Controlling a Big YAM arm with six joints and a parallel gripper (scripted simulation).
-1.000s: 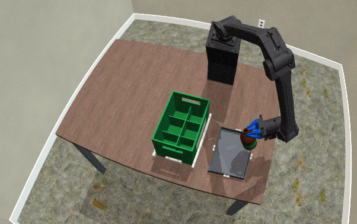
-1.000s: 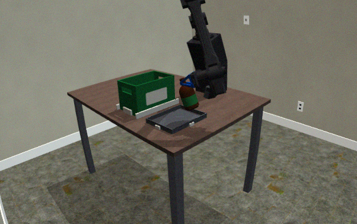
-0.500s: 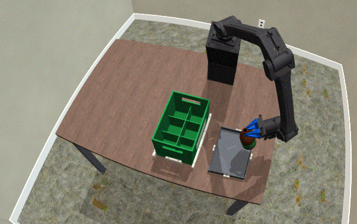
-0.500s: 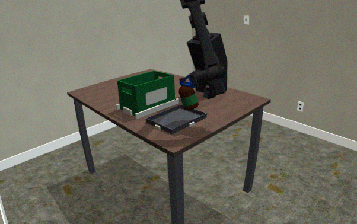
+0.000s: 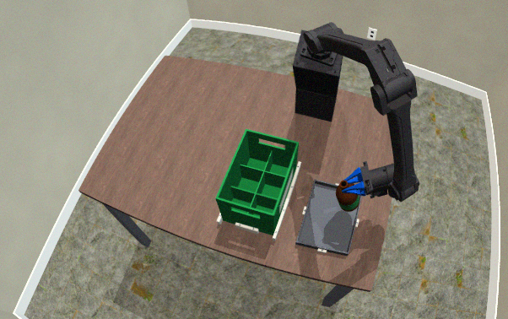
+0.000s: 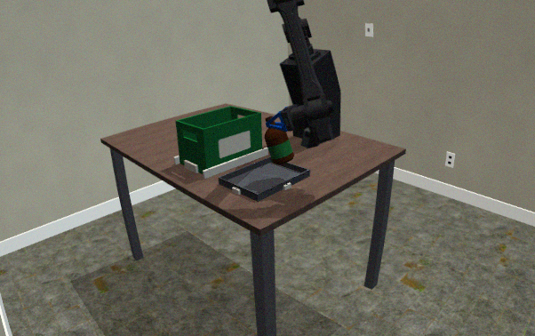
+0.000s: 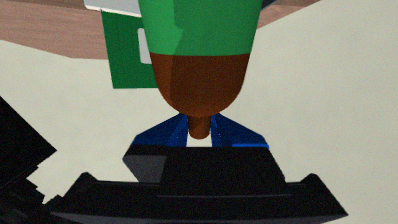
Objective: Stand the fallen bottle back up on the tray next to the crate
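My gripper is now 5 cm above the bottle, 2 cm to the right of it and 1 cm past it. The rest, counted from my hand: tray (18 cm below, 3 cm ahead); then green crate (27 cm to the right, 11 cm below, 4 cm ahead).
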